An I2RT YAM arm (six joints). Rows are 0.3 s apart.
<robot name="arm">
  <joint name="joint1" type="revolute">
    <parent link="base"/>
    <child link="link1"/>
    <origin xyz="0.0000 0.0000 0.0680"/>
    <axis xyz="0 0 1"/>
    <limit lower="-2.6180" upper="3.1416"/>
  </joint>
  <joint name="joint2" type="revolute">
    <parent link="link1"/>
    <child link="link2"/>
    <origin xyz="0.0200 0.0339 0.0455"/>
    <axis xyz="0 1 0"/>
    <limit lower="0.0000" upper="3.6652"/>
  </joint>
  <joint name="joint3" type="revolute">
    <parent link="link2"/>
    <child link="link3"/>
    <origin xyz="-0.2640 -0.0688 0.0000"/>
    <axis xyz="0 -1 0"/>
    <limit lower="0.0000" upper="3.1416"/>
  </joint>
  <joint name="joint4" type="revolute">
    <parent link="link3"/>
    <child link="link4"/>
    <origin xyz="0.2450 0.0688 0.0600"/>
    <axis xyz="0 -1 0"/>
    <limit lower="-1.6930" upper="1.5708"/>
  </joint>
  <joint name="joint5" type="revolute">
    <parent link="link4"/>
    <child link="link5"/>
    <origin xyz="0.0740 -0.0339 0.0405"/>
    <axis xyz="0 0 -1"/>
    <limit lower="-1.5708" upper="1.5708"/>
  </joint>
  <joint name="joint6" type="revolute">
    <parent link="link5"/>
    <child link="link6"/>
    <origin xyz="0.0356 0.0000 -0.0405"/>
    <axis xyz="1 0 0"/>
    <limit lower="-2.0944" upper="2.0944"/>
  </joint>
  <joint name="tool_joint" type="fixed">
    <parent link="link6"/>
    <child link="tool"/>
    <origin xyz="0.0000 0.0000 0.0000" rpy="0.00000 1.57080 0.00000"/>
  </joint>
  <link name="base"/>
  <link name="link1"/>
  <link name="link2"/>
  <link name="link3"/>
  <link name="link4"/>
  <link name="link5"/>
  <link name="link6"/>
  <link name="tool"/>
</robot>
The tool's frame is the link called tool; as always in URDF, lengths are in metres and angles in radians.
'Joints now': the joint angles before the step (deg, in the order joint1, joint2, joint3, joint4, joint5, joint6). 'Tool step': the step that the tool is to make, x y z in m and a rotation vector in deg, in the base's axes. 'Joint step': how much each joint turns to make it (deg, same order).
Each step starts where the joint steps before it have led.
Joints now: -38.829, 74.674, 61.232, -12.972, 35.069, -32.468
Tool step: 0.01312, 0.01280, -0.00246, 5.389, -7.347, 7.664
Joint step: 2.644, 0.001, 0.000, -0.764, -8.437, 6.448
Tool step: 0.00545, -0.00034, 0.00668, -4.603, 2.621, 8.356
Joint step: -0.021, -0.002, -0.001, 4.304, -5.376, -9.093
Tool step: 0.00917, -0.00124, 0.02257, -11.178, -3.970, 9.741
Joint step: 0.001, 0.001, 0.002, 12.742, -7.452, -9.595
